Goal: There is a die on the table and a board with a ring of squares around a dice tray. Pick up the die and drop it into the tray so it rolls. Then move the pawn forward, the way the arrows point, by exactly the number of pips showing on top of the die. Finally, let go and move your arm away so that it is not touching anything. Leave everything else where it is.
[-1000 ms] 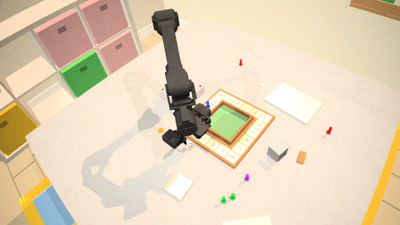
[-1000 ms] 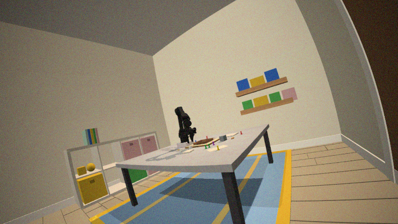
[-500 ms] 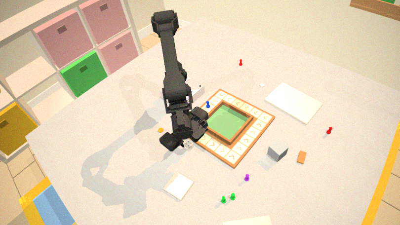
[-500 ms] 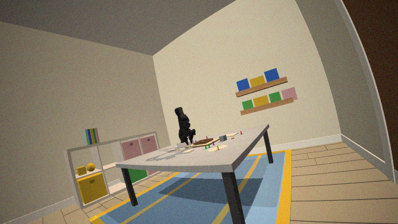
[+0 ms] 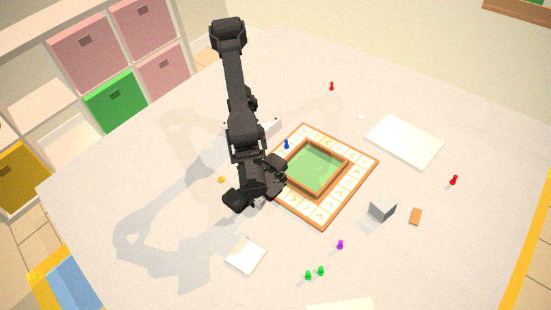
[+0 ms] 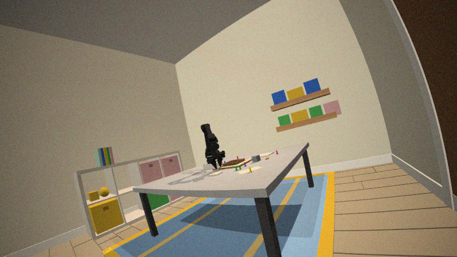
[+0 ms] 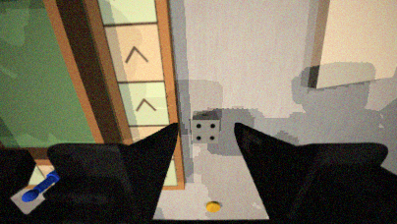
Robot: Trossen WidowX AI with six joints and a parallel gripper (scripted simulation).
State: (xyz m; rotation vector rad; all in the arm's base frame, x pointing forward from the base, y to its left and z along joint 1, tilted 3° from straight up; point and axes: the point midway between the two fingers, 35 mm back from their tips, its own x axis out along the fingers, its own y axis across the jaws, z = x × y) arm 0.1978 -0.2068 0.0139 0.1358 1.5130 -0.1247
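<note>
The blue pawn is 4 cm behind my gripper tip, 20 cm to the left of it and 1 cm above it. Round my gripper tip: green dice tray (7 cm ahead, 16 cm to the left, 1 cm below); then yellow disc (15 cm behind, 1 cm to the left, 2 cm below); then white die (1 cm below).
</note>
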